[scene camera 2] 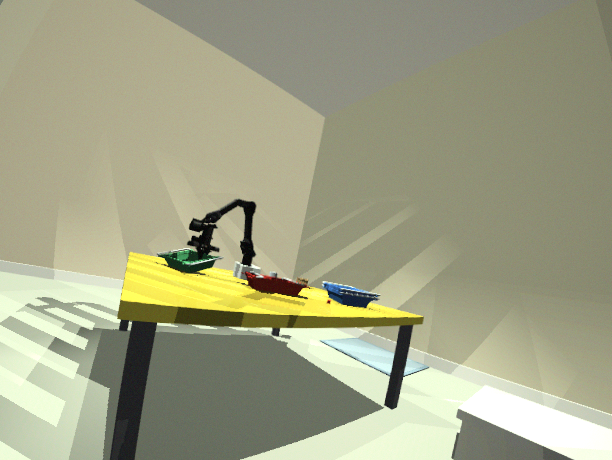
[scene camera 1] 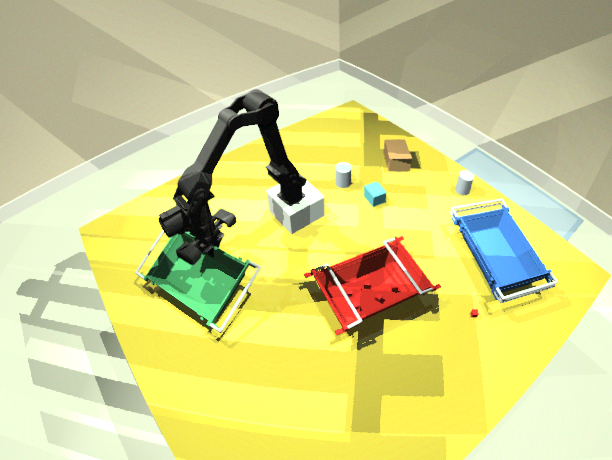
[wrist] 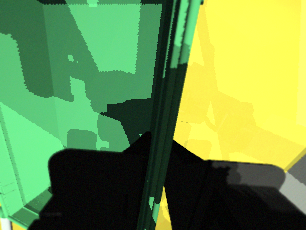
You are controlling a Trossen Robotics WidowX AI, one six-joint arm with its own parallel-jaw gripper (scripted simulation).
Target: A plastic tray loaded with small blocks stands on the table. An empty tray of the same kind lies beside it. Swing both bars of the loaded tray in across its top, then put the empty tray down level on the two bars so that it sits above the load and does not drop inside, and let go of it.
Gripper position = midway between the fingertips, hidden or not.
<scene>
I see my gripper point(scene camera 1: 213, 255), a green tray point(scene camera 1: 206, 287) and a brown box point(scene camera 1: 396, 152).
The green tray shows as well in scene camera 2 point(scene camera 2: 187, 261) and in the wrist view point(wrist: 98, 82). My gripper shows as well in the wrist view point(wrist: 154, 136). The wrist view misses the brown box: it is out of frame.
</scene>
